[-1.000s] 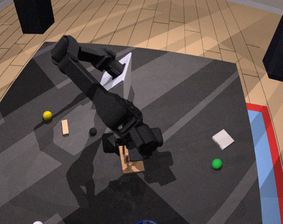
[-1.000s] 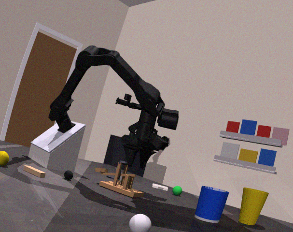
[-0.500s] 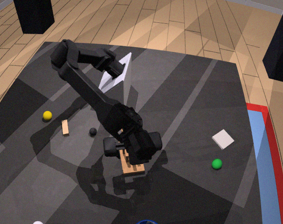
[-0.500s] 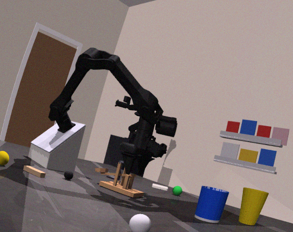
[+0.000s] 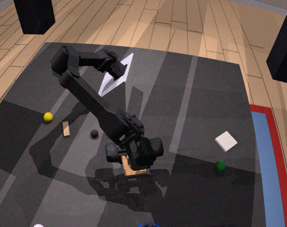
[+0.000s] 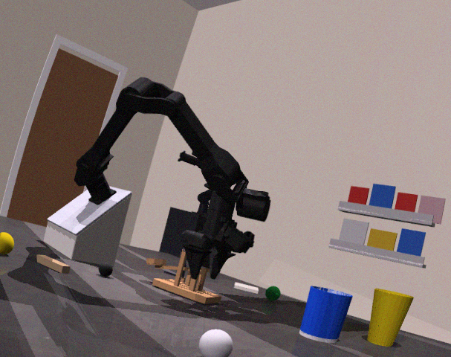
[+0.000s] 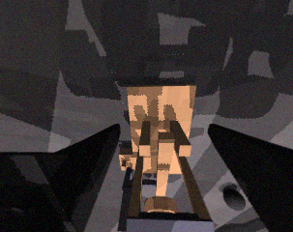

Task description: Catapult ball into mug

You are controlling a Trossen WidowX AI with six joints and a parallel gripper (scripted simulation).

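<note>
My gripper tip is now 5 cm past the catapult upright frame, 2 cm to the left of it and 3 cm below it. Also, from my gripper tip: blue mug (27 cm ahead, 10 cm to the left, 2 cm below); black ball (11 cm behind, 19 cm to the right, 3 cm below); green ball (5 cm behind, 33 cm to the left, 3 cm below).
</note>
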